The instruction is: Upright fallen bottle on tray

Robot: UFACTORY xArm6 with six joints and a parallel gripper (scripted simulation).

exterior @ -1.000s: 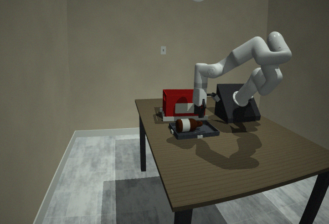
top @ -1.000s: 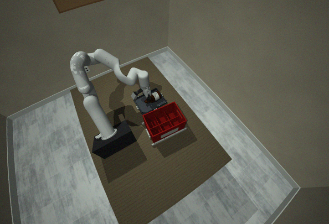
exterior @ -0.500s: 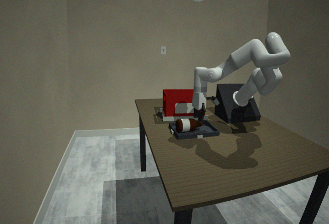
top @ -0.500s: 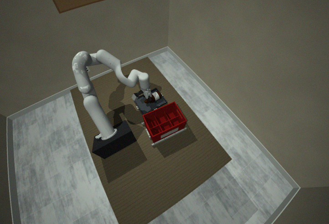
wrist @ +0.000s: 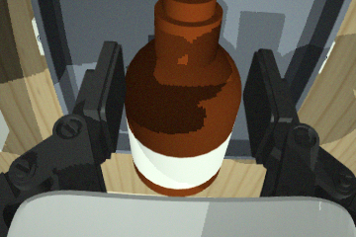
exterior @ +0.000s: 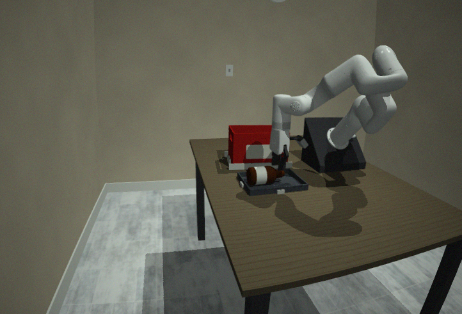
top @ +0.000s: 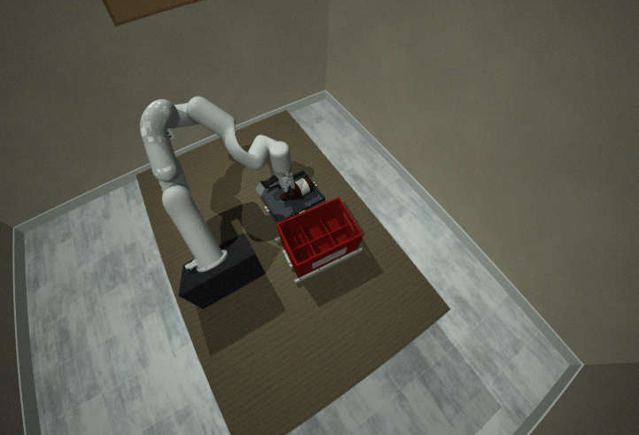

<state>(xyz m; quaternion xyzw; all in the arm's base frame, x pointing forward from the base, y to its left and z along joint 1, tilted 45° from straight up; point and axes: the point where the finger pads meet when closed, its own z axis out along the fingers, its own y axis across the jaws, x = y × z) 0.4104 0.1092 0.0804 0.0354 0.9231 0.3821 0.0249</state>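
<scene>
Right now my hand is 5 cm short of the brown bottle and 4 cm above it. Also, from my hand: dark grey tray: 7 cm below, 3 cm ahead; red crate: 27 cm to the right, 2 cm behind.
</scene>
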